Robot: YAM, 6 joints.
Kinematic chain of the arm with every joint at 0, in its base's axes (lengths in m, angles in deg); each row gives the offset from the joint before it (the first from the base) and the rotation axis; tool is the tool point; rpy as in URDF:
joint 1: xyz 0 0 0.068 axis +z
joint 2: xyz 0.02 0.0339 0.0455 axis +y
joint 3: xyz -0.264 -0.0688 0 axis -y
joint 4: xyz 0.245 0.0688 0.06 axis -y
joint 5: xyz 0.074 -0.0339 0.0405 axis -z
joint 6: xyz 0.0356 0 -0.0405 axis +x
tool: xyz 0 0 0 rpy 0 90 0
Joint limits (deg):
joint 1: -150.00..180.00
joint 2: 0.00..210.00
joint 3: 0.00..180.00
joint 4: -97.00..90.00
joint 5: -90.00..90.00
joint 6: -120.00..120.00
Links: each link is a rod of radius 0.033 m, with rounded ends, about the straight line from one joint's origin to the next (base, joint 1, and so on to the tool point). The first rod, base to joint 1, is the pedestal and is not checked.
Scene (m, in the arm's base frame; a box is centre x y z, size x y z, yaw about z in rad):
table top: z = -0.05
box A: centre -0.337 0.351 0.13 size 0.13 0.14 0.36 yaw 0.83
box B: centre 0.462 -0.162 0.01 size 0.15 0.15 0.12 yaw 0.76
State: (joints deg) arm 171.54 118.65 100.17 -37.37 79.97 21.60
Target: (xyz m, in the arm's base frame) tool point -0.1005 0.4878 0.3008
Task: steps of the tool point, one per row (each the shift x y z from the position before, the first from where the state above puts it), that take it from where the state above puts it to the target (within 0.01 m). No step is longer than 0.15 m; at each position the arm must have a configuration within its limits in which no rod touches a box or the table.
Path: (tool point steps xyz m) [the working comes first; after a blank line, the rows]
Joints at the target: 105.64 126.99 118.56 -26.71 77.42 21.60
Straight joint move there: touches box A.

1: 0.0028 0.0911 0.0520
2: 0.0328 0.0873 0.0558
3: 0.0604 0.0728 0.0573
4: 0.0662 0.0637 -0.0409
5: 0.0806 0.0467 -0.0411
6: 0.0897 0.0264 -0.0405

